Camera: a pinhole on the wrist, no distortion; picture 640 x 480 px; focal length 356.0 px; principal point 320.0 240.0 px. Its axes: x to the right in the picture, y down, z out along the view. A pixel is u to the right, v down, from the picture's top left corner.
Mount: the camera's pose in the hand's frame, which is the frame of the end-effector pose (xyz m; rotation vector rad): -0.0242 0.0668 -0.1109 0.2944 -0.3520 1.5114
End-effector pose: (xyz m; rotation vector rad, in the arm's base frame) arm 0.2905 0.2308 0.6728 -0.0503 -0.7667 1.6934
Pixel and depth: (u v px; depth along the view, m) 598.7 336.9 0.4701
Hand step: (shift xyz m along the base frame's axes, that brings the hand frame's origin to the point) -0.3408 -0.3705 0.1911
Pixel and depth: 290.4 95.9 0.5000
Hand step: -0.0325 -0.0034 0.4102
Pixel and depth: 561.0 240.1 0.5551
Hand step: -0.3844 -0.2967 0.3187
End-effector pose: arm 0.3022 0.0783 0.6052 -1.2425 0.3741 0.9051
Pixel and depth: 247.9 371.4 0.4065
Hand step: -0.0416 0.1242 0.3126
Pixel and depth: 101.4 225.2 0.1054
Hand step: 0.0194 -0.0489 0.0277
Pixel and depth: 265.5 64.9 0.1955
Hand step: 0.0583 0.0762 0.0034
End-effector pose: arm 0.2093 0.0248 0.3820 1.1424 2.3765 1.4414
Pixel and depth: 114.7 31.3 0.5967
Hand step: -0.3277 0.2807 -0.4942
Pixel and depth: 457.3 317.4 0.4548
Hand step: 0.2985 0.1832 -0.1945
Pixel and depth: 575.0 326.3 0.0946
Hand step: 0.0847 -0.0078 0.0602
